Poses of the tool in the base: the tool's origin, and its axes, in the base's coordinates. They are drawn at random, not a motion.
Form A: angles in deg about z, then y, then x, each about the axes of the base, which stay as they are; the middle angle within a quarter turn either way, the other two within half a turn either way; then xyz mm.
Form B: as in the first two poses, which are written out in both.
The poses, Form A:
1: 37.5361 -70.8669 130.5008 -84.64 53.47 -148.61
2: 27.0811 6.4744 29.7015 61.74 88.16 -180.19
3: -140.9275 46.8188 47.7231 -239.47 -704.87 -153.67
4: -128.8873 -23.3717 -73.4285 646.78 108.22 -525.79
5: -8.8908 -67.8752 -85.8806 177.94 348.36 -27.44
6: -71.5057 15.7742 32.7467 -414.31 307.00 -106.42
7: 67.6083 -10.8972 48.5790 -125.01 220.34 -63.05
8: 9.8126 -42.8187 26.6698 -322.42 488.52 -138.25
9: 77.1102 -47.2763 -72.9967 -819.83 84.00 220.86
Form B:
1:
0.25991 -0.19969 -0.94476 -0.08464
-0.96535 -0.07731 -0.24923 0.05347
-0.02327 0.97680 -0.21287 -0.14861
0 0 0 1

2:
0.88468 -0.45235 0.11276 0.06174
0.44518 0.74795 -0.49232 0.08816
0.13836 0.48575 0.86308 -0.18019
0 0 0 1

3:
-0.53126 0.43132 0.72919 -0.23947
-0.84288 -0.18219 -0.50632 -0.70487
-0.08553 -0.88361 0.46034 -0.15367
0 0 0 1

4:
-0.57628 0.71452 -0.39669 0.64678
-0.46070 0.11690 0.87982 0.10822
0.67502 0.68978 0.26181 -0.52579
0 0 0 1

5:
0.37210 0.05821 -0.92637 0.17794
0.90177 0.21377 0.37565 0.34836
0.21990 -0.97515 0.02705 -0.02744
0 0 0 1

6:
0.30526 0.91264 0.27185 -0.41431
-0.75099 0.40625 -0.52056 0.30700
-0.58552 -0.04525 0.80940 -0.10642
0 0 0 1

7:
0.37407 -0.90793 -0.18905 -0.12501
0.55770 0.38309 -0.73635 0.22034
0.74097 0.17001 0.64966 -0.06305
0 0 0 1

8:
0.72278 -0.12501 -0.67968 -0.32242
-0.14832 0.93253 -0.32923 0.48852
0.67498 0.33877 0.65547 -0.13825
0 0 0 1

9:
0.15135 -0.66137 -0.73463 -0.81983
0.44177 -0.61959 0.64881 0.08400
-0.88427 -0.42274 0.19840 0.22086
0 0 0 1

